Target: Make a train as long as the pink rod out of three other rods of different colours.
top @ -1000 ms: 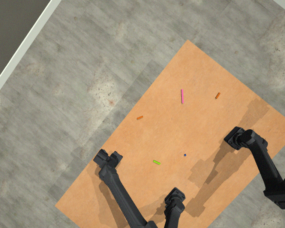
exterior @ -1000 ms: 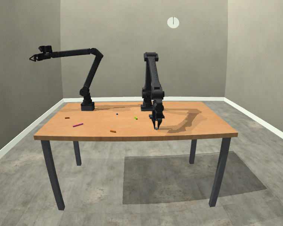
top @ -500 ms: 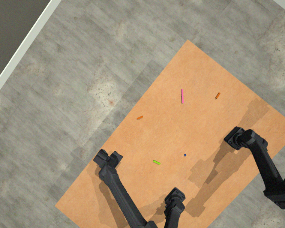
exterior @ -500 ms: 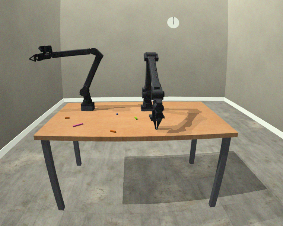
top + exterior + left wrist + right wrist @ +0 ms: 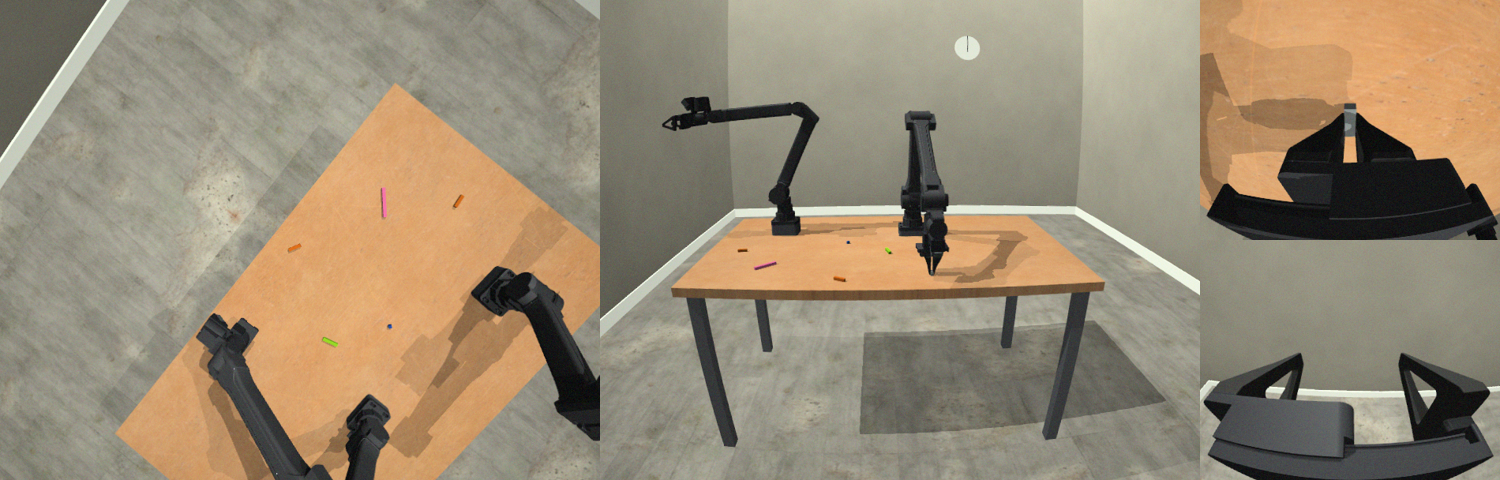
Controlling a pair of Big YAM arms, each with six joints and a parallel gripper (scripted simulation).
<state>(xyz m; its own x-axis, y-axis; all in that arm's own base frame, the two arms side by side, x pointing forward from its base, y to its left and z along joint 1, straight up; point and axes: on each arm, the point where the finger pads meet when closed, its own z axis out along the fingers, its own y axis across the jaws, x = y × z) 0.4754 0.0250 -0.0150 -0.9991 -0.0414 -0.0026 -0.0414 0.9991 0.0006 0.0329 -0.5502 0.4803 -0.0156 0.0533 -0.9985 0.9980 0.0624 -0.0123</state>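
Right now my left hand is 320 mm to the left of the blue rod and 320 mm past it. Also, from my left hand: pink rod: 590 mm to the right, 50 mm behind; lime rod: 220 mm behind, 150 mm to the right; grey rod: right at my left hand.
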